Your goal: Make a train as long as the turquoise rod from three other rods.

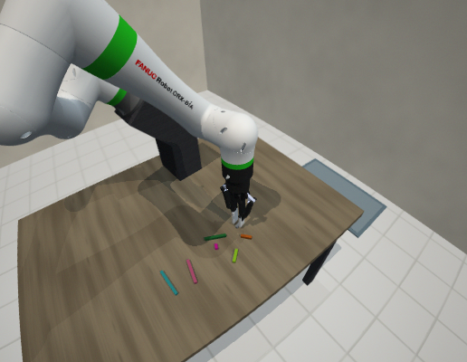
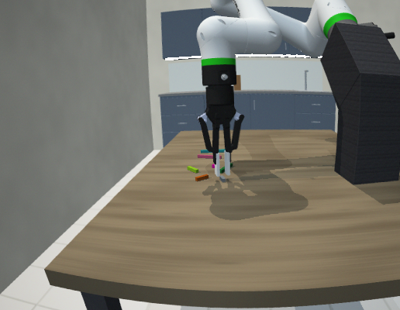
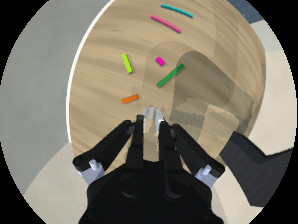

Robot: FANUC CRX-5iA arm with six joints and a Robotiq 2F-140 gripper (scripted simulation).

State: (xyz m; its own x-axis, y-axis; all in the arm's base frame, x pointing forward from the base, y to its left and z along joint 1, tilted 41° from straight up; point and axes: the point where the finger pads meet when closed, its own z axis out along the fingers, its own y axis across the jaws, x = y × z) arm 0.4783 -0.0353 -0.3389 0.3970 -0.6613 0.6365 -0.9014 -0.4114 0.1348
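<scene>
My hand is 50 mm above the grey rod. Round my hand: magenta rod 40 mm ahead, 120 mm to the right, 50 mm below; green rod 100 mm to the right, 50 mm below; orange rod 60 mm ahead, 50 mm below.
</scene>
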